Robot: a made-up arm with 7 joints.
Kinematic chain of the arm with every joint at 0, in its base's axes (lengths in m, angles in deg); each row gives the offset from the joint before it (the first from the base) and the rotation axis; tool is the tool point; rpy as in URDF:
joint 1: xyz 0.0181 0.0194 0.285 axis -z
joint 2: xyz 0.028 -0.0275 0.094 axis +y
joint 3: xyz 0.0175 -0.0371 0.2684 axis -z
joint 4: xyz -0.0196 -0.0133 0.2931 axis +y
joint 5: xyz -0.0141 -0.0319 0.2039 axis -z
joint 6: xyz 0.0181 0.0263 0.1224 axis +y
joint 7: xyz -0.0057 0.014 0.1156 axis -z
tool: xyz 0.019 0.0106 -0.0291 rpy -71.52 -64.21 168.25
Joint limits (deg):
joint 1: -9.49..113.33
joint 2: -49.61..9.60
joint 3: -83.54..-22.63
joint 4: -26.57..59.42
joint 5: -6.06..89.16
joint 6: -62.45..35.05
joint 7: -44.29..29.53
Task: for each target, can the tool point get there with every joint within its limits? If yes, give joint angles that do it. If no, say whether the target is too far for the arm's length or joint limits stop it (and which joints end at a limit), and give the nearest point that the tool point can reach.
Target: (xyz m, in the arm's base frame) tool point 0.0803 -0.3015 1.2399
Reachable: yes | joints 88.68 4.18 -35.37 31.58 37.62 13.57 -27.31
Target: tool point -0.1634 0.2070 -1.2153
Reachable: no: too far | nearest point -0.5249 0.5806 0.7647 | short by 2.047 m
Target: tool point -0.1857 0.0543 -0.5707
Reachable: no: joint limits stop it (at a limit: joint 2, joint 3, joint 4, joint 5, joint 6, joint 7) | nearest point -0.7516 0.1512 0.7647 | short by 1.454 m
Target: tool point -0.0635 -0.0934 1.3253
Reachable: yes | joints 0.67 -2.91 -41.12 -3.63 5.64 -46.47 -16.14
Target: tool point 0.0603 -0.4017 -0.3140
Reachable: no: joint limits stop it (at a limit: joint 2, joint 3, joint 4, joint 6) | nearest point 0.0684 -0.4824 0.9996 | short by 1.316 m
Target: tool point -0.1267 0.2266 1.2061
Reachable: yes | joints 20.38 -30.70 -58.29 38.93 50.14 23.09 1.04
